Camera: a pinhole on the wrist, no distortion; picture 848 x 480 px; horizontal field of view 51.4 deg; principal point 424.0 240.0 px. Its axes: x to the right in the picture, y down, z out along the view. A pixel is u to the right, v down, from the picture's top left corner.
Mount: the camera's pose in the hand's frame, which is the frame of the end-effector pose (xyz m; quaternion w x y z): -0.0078 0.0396 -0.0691 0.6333 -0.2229 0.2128 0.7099
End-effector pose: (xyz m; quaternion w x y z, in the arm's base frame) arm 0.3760 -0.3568 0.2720 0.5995 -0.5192 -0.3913 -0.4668
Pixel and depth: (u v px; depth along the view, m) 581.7 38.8 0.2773
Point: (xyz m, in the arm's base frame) 0.6275 -0.2326 0.2630
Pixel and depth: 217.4 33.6 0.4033
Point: 0.6028 -0.0559 0.3392
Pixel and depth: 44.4 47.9 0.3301
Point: 0.5180 -0.0864 0.3423
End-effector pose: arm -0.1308 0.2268 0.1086 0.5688 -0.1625 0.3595 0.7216
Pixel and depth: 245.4 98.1 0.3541
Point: -0.2803 0.4182 0.3265
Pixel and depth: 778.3 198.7 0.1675
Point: -0.3023 0.2174 0.2008
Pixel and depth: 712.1 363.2 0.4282
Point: -0.4375 0.2567 0.4416
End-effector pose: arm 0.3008 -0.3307 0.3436 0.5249 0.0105 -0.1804 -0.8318
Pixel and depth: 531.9 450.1 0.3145
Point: 0.5262 -0.2892 0.5567
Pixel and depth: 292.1 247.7 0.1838
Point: 0.3963 -0.3374 0.4695
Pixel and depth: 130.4 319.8 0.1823
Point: 0.3722 -0.3108 0.4757
